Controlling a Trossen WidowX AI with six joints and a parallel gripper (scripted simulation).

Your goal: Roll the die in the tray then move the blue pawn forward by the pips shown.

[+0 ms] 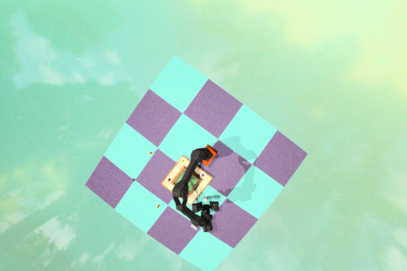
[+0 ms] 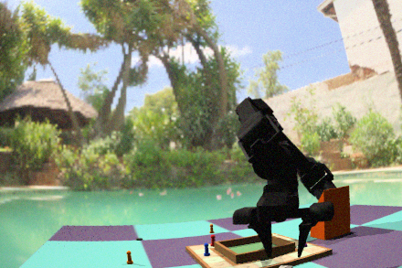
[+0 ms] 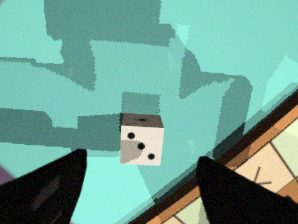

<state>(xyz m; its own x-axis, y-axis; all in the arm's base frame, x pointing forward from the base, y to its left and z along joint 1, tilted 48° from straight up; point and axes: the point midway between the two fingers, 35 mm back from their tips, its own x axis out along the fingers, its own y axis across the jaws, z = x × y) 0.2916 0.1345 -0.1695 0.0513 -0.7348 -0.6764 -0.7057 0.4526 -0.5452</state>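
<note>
My gripper tip is 4 cm above the white die. Also, from my gripper tip: blue pawn 22 cm to the right, 9 cm ahead, 2 cm below; green-floored tray 20 cm to the right, 4 cm below, 2 cm behind; purple pawn 14 cm to the right, 14 cm behind, 2 cm below.
</note>
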